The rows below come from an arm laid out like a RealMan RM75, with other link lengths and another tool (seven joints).
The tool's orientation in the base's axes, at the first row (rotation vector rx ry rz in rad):
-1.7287, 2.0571, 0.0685
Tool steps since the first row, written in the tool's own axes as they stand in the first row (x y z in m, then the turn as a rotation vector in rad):
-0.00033, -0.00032, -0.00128, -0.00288, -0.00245, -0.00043
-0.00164, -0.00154, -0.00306, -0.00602, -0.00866, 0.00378
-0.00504, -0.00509, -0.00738, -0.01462, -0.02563, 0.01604
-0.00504, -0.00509, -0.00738, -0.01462, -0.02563, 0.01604
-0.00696, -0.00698, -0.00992, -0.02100, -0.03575, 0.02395
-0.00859, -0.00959, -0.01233, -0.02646, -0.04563, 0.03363
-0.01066, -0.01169, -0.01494, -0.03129, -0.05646, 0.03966
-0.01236, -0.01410, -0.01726, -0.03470, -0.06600, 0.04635
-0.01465, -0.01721, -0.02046, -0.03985, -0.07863, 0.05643
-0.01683, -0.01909, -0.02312, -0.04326, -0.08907, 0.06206
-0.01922, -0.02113, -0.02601, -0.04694, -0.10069, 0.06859
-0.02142, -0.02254, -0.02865, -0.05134, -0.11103, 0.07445
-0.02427, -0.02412, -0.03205, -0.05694, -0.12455, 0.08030
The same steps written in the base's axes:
-0.00005, -0.00017, 0.00135, 0.00251, 0.00200, 0.00204
0.00071, 0.00021, 0.00372, 0.01002, 0.00492, 0.00093
0.00314, 0.00121, 0.00972, 0.03078, 0.01315, -0.00276
0.00314, 0.00121, 0.00972, 0.03078, 0.01315, -0.00276
0.00437, 0.00177, 0.01316, 0.04348, 0.01940, -0.00505
0.00629, 0.00195, 0.01656, 0.05639, 0.02543, -0.00931
0.00772, 0.00259, 0.02018, 0.06902, 0.02950, -0.01030
0.00949, 0.00290, 0.02348, 0.08046, 0.03275, -0.01272
0.01171, 0.00333, 0.02795, 0.09606, 0.03802, -0.01679
0.01293, 0.00410, 0.03160, 0.10803, 0.04074, -0.01804
0.01425, 0.00495, 0.03557, 0.12143, 0.04374, -0.01971
0.01503, 0.00583, 0.03909, 0.13349, 0.04747, -0.02082
0.01581, 0.00704, 0.04357, 0.14869, 0.05162, -0.02071

